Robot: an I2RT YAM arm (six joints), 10 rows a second.
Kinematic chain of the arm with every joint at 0, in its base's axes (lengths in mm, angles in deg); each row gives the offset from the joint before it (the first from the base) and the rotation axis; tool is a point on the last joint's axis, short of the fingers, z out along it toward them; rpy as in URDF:
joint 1: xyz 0 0 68 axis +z
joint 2: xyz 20 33.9 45.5 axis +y
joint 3: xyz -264 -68.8 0 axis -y
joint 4: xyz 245 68.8 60 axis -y
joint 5: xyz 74 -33.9 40.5 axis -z
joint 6: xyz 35.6 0 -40.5 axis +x
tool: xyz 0 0 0 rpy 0 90 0
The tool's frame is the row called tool.
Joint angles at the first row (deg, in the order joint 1, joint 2, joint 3, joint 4, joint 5, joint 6):
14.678, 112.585, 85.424, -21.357, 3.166, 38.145
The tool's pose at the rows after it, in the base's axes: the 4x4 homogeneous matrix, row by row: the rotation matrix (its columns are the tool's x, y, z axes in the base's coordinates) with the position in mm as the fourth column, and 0 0 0 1 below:
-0.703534 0.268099 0.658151 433.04; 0.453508 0.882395 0.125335 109.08; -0.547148 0.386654 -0.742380 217.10; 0 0 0 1
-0.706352 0.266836 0.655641 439.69; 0.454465 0.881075 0.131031 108.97; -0.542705 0.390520 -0.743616 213.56; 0 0 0 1
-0.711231 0.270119 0.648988 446.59; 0.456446 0.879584 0.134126 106.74; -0.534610 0.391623 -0.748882 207.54; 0 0 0 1
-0.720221 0.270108 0.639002 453.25; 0.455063 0.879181 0.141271 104.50; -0.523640 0.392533 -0.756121 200.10; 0 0 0 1
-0.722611 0.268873 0.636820 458.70; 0.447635 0.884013 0.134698 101.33; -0.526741 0.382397 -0.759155 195.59; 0 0 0 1
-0.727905 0.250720 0.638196 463.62; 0.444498 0.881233 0.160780 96.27; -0.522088 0.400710 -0.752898 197.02; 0 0 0 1
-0.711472 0.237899 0.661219 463.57; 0.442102 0.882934 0.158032 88.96; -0.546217 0.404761 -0.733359 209.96; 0 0 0 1
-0.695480 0.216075 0.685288 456.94; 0.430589 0.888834 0.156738 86.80; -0.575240 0.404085 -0.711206 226.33; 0 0 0 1
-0.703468 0.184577 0.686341 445.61; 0.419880 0.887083 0.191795 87.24; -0.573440 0.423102 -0.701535 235.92; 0 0 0 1
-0.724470 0.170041 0.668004 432.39; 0.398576 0.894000 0.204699 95.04; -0.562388 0.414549 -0.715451 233.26; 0 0 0 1
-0.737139 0.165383 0.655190 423.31; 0.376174 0.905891 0.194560 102.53; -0.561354 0.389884 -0.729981 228.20; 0 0 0 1
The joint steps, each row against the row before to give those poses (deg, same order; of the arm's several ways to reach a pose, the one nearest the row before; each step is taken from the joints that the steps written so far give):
-0.350, 1.404, 1.933, -0.001, -0.791, -0.264
-0.264, 1.582, 1.498, 0.001, -0.528, -0.088
-0.526, 1.753, 1.317, 0.000, -0.614, -0.175
-0.528, 1.846, 1.232, -0.001, -0.877, -0.351
-0.526, 1.324, 1.056, 0.001, -0.004, -0.878
-0.879, 0.619, 1.141, 0.000, -2.020, -0.791
-0.881, -1.402, 0.352, -0.086, -0.179, -1.052
-0.089, -2.722, -0.874, -0.002, 0.267, -1.059
0.174, -2.988, -2.371, 0.087, -1.841, -0.440
1.312, -2.107, -3.243, 0.000, -0.012, -0.174
1.322, -1.061, -2.289, 0.088, 1.317, -0.353

